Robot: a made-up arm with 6 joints.
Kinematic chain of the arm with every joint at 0, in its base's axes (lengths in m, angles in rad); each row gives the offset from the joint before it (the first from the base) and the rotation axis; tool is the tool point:
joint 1: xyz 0 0 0.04 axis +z
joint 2: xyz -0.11 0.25 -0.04 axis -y
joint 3: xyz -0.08 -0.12 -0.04 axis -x
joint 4: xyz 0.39 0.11 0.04 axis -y
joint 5: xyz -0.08 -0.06 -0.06 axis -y
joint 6: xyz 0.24 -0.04 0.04 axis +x
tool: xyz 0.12 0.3 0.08
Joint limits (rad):
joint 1: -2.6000..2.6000
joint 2: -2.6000..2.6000
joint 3: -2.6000..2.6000
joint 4: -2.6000..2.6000
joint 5: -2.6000..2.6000
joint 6: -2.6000..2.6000
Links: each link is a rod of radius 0.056 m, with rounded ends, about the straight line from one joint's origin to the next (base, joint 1, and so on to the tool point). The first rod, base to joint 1, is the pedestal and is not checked.
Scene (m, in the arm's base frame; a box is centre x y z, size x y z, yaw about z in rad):
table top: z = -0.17
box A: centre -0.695 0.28 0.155 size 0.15 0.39 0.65 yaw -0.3
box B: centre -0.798 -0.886 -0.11 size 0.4 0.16 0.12 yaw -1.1
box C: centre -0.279 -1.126 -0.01 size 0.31 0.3 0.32 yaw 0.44
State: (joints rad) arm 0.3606 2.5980 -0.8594 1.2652 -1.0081 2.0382
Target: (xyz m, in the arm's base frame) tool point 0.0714 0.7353 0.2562
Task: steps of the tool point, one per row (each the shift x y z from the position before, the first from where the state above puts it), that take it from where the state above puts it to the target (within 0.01 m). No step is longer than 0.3 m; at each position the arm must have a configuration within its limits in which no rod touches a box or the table.
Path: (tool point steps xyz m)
1: -0.0826 0.1878 0.1801
2: 0.0030 0.2616 0.1236
3: 0.0963 0.2788 0.0352
4: 0.1333 0.2499 -0.0841
5: 0.2085 0.1614 -0.1411
6: 0.2379 0.0349 -0.1733

